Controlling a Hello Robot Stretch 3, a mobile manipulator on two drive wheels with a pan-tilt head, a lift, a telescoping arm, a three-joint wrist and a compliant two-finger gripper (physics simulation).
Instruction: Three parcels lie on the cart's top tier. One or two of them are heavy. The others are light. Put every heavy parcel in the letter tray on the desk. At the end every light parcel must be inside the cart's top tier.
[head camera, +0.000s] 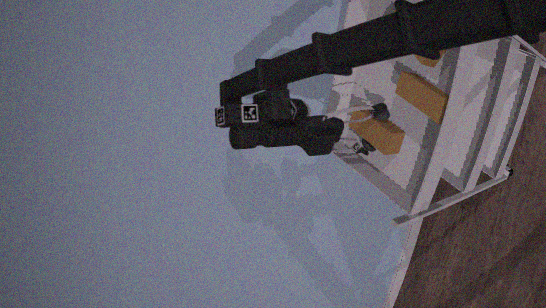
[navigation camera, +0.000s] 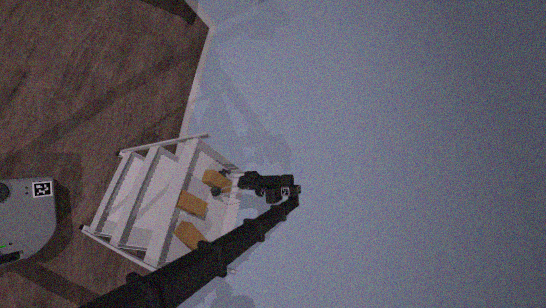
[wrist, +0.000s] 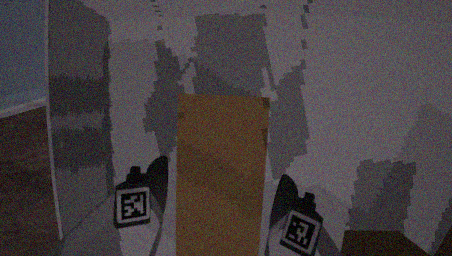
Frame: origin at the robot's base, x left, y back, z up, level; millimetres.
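Seen in the pictures: gripper, fingertip midpoint: (head camera: 380, 129) (navigation camera: 215, 181) (wrist: 221, 185).
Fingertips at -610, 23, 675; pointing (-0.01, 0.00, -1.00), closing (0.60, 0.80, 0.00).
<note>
A point is followed by its place in that frame, as x, y, z.
An orange-brown parcel (head camera: 382, 134) @[-570, 10, 715] (navigation camera: 215, 179) @[-570, 7, 715] (wrist: 220, 175) @[-626, 33, 715] lies in the cart's top tier (head camera: 436, 155) @[-419, -36, 716] (navigation camera: 170, 205) @[-364, 66, 707] (wrist: 80, 110) @[-705, -32, 702], near one side wall. My gripper (head camera: 372, 128) @[-610, 23, 675] (navigation camera: 220, 182) @[-610, 23, 675] (wrist: 221, 185) @[-610, 23, 675] is open around this parcel, one finger on each side, with a narrow gap at both sides in the wrist view. A second parcel (head camera: 422, 95) @[-443, 80, 715] (navigation camera: 192, 203) @[-445, 77, 715] lies in the middle of the tier. A third parcel (head camera: 431, 59) @[-417, 152, 693] (navigation camera: 189, 234) @[-419, 180, 715] lies farther along, partly hidden by the arm. The letter tray and the desk do not show in these views.
My arm (head camera: 370, 47) @[-287, 93, 1031] (navigation camera: 220, 250) @[-226, 83, 1039] reaches over the top tier. Lower tiers show beside it. A pale blue surface (head camera: 125, 200) @[-893, -96, 1195] (navigation camera: 400, 150) @[-880, -56, 1421] borders the cart, and brown wooden floor (head camera: 475, 240) @[-650, -434, 0] (navigation camera: 100, 75) @[-389, -606, 0] lies on the other side. The robot's base (navigation camera: 25, 215) @[-76, 94, 160] stands near the cart.
</note>
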